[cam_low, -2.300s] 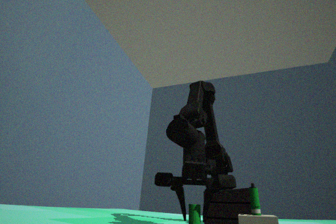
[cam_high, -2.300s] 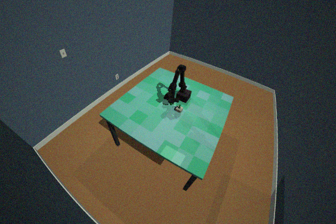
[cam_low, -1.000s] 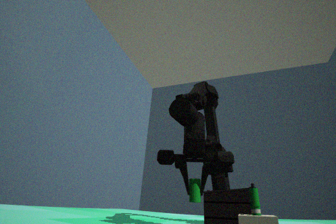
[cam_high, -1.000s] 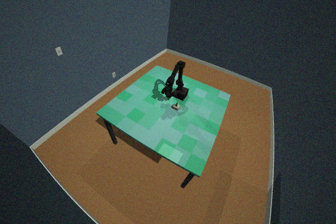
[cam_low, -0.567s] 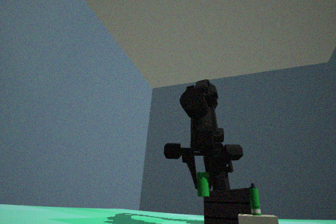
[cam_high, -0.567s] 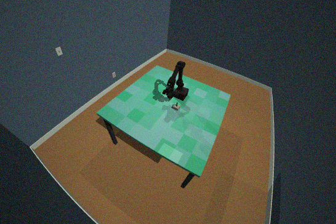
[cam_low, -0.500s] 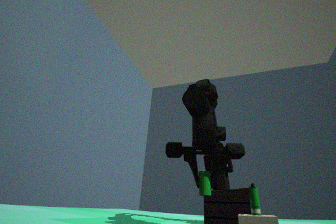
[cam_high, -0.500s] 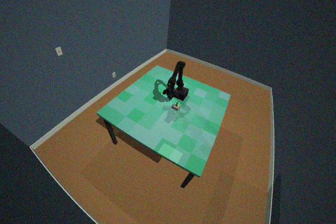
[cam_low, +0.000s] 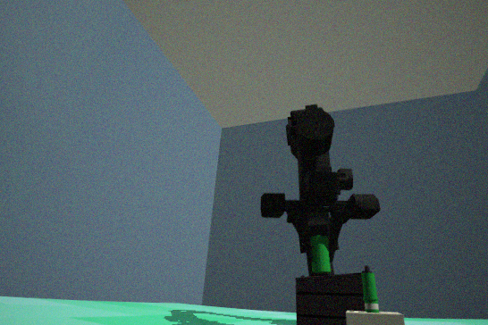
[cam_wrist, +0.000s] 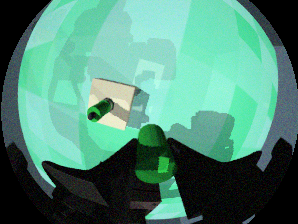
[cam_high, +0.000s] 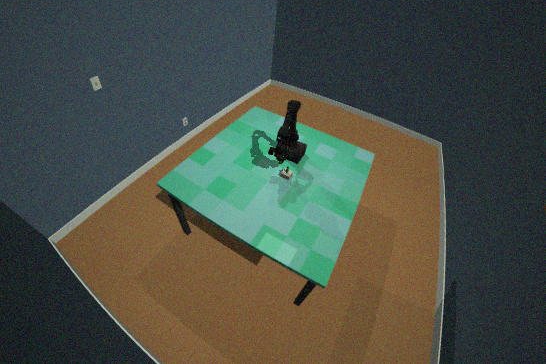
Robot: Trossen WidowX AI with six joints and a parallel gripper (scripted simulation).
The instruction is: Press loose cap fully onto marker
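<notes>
The green marker lies 10 mm ahead of my gripper tip, 60 mm to the left of it and 30 mm below it. Round my gripper tip: green cap 10 mm above; then pale holder block 10 mm ahead, 60 mm to the left, 90 mm below.
</notes>
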